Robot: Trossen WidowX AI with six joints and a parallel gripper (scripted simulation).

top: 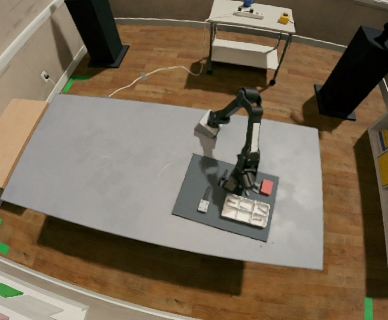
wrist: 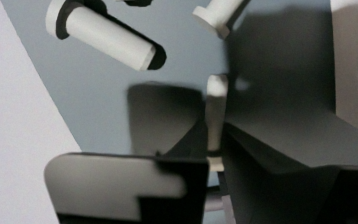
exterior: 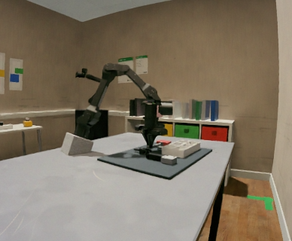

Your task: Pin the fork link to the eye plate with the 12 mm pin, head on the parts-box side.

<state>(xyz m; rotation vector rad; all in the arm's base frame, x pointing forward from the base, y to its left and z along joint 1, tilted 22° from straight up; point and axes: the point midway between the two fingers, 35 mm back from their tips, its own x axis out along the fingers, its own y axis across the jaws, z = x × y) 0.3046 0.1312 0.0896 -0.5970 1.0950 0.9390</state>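
The fork link is 6 cm to the right of my hand, 4 cm below it and 1 cm behind it. Round my hand: mat (7 cm ahead, 6 cm below, 3 cm to the right); headed pin (6 cm to the left, 4 cm below, 4 cm ahead); thick pin (7 cm to the left, 4 cm below, 3 cm behind).
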